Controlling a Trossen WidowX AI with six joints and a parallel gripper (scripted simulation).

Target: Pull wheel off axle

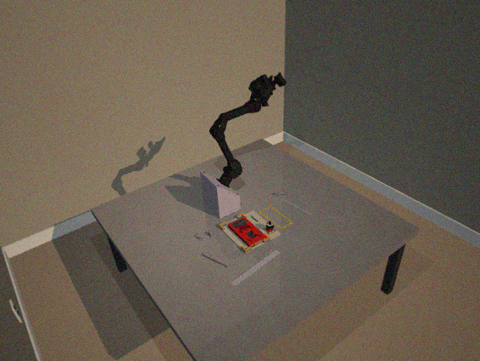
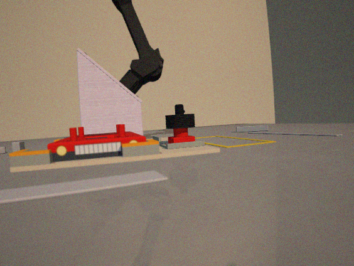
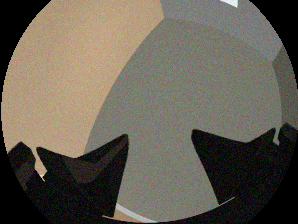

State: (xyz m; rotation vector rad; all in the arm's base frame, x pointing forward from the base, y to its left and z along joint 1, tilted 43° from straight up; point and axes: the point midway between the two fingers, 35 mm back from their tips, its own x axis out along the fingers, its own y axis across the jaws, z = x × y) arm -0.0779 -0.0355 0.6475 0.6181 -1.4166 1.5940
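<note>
My gripper tip is 48 cm short of the black wheel, 35 cm to the left of it and 60 cm above it. Also, from my gripper tip: black upright axle: 48 cm ahead, 35 cm to the right, 60 cm below.
</note>
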